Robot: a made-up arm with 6 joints. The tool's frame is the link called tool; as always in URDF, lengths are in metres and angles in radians. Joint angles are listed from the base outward. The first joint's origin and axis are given. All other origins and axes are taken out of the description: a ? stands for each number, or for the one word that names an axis. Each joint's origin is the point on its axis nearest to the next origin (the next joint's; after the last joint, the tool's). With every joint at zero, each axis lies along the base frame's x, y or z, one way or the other. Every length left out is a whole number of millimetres.
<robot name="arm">
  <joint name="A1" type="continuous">
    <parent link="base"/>
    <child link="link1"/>
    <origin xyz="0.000 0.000 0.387"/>
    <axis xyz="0 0 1"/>
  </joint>
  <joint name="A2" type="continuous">
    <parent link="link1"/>
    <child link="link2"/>
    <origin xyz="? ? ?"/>
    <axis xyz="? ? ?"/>
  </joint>
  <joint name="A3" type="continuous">
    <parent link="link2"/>
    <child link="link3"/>
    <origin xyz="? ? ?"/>
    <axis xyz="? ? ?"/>
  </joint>
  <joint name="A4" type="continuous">
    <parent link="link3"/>
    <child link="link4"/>
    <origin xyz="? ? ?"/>
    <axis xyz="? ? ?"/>
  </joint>
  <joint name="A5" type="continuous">
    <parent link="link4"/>
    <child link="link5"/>
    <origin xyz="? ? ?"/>
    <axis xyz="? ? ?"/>
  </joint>
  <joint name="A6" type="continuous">
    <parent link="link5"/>
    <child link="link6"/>
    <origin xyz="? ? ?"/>
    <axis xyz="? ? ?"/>
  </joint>
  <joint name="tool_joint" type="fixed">
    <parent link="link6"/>
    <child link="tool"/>
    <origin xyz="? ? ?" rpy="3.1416 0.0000 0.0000"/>
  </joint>
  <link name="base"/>
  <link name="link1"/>
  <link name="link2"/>
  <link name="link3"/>
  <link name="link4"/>
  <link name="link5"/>
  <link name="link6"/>
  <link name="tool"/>
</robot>
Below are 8 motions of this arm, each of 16 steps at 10 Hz.
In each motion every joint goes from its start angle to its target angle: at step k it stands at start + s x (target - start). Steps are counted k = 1, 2, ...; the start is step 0. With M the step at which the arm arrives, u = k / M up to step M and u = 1 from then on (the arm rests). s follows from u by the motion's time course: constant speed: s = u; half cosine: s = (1 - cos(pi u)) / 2; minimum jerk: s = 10 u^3 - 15 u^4 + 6 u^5.
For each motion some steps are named. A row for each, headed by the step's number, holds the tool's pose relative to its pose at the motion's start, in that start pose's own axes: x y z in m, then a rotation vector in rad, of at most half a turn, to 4 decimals.
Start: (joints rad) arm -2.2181 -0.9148 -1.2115 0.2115 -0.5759 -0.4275
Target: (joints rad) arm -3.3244 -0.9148 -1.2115 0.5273 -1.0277 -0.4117
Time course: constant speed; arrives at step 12
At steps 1, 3, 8, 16:
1: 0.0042 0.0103 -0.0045 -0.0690 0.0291 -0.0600
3: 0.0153 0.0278 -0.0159 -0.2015 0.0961 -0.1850
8: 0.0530 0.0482 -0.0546 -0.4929 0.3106 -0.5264
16: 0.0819 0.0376 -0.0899 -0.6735 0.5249 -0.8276

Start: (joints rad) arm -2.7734 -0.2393 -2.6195 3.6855 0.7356 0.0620
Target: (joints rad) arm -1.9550 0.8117 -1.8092 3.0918 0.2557 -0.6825
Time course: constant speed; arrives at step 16
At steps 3, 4, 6, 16:
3: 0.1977 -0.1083 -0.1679 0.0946 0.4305 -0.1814
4: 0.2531 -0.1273 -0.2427 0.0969 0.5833 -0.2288
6: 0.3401 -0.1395 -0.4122 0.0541 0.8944 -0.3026
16: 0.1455 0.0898 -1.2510 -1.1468 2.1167 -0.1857

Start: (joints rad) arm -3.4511 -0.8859 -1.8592 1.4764 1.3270 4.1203
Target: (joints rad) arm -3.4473 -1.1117 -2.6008 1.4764 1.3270 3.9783
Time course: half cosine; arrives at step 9
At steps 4, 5, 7, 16:
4: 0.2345 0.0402 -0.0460 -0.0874 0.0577 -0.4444
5: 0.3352 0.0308 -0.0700 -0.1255 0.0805 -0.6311
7: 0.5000 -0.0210 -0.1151 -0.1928 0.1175 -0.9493
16: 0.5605 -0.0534 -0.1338 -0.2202 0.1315 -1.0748

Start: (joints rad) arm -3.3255 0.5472 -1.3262 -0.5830 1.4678 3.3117
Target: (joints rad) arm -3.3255 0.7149 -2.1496 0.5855 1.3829 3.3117
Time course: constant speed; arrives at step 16
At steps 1, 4, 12, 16:
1: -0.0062 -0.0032 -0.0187 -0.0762 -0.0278 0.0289
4: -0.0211 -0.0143 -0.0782 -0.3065 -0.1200 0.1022
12: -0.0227 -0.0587 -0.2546 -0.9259 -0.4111 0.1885
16: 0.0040 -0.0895 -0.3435 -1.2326 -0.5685 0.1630

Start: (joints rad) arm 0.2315 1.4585 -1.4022 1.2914 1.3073 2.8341
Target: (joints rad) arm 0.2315 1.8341 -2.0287 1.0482 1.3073 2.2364
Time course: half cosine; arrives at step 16
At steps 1, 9, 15, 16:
1: -0.0014 0.0006 -0.0001 0.0018 -0.0001 -0.0086
9: -0.0775 0.0333 -0.0040 0.1168 0.0026 -0.5305
15: -0.1189 0.0478 -0.0066 0.2020 0.0180 -0.8739
16: -0.1198 0.0481 -0.0067 0.2042 0.0186 -0.8822

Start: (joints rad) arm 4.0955 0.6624 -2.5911 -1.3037 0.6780 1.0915
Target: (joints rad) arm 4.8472 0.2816 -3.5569 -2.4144 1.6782 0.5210
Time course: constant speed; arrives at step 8
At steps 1, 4, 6, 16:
1: 0.0987 0.0096 -0.0713 -0.0937 0.1488 -0.0436
4: 0.3201 0.1773 -0.3052 -0.5180 0.3975 0.0885
6: 0.3599 0.3788 -0.4325 -0.8256 0.3085 0.3421
16: 0.2942 0.5932 -0.5035 -1.0604 -0.0105 0.6452

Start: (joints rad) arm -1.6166 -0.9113 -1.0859 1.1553 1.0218 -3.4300
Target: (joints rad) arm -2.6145 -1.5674 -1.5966 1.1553 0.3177 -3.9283
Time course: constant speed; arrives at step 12
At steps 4, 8, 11, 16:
4: 0.0025 0.1654 -0.1756 0.2356 -0.5961 -0.4747
8: 0.1433 0.3701 -0.2282 0.5320 -1.0854 -1.0204
11: 0.3019 0.4921 -0.1481 0.7526 -1.3695 -1.4765
16: 0.3577 0.5179 -0.0995 0.8182 -1.4463 -1.6380

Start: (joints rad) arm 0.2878 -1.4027 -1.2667 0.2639 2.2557 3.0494
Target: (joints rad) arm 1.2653 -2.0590 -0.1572 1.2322 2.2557 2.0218
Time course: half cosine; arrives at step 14
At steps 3, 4, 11, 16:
3: 0.0121 0.0034 0.0309 -0.1416 0.0425 -0.2635
4: 0.0222 0.0062 0.0527 -0.2482 0.0669 -0.4520
11: 0.1326 0.0173 0.2219 -1.4220 0.0501 -1.8761
16: 0.1483 0.0166 0.2447 -1.6577 0.0069 -2.0202

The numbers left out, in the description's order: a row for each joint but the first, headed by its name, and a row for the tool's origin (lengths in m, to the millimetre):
A2: xyz 0.000 0.000 0.000, axis 0 1 0
A3: xyz 0.063 0.000 0.334, axis 0 1 0
A4: xyz 0.096 0.000 -0.426, axis 0 0 -1
A5: xyz 0.000 0.000 0.000, axis 0 1 0
A6: xyz 0.092 0.000 -0.118, axis 0 0 -1
tool: xyz 0.000 0.000 0.000

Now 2 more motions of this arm.
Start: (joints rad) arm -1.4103 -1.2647 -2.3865 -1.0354 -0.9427 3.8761
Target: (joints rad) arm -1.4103 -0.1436 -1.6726 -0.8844 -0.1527 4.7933
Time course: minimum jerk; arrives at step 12
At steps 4, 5, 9, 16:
4: 0.2546 0.0559 -0.0505 0.1422 0.3902 0.4598
5: 0.4030 0.1251 -0.1207 0.2630 0.6548 0.7328
9: 0.6618 0.5699 -0.6092 0.9892 1.8347 1.4294
16: 0.6317 0.6588 -0.7128 1.1649 2.0803 1.4401

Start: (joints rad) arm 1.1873 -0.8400 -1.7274 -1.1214 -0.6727 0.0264
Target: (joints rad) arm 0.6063 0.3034 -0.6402 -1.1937 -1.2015 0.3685
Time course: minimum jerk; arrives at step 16
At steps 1, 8, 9, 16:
1: -0.0018 -0.0025 0.0005 0.0040 -0.0017 0.0024
8: -0.3191 -0.4818 -0.2035 0.6733 -0.5513 0.6824
9: -0.3435 -0.5505 -0.3108 0.7482 -0.7192 0.8770
16: -0.2644 -0.6457 -0.6471 0.6964 -1.3287 1.5785

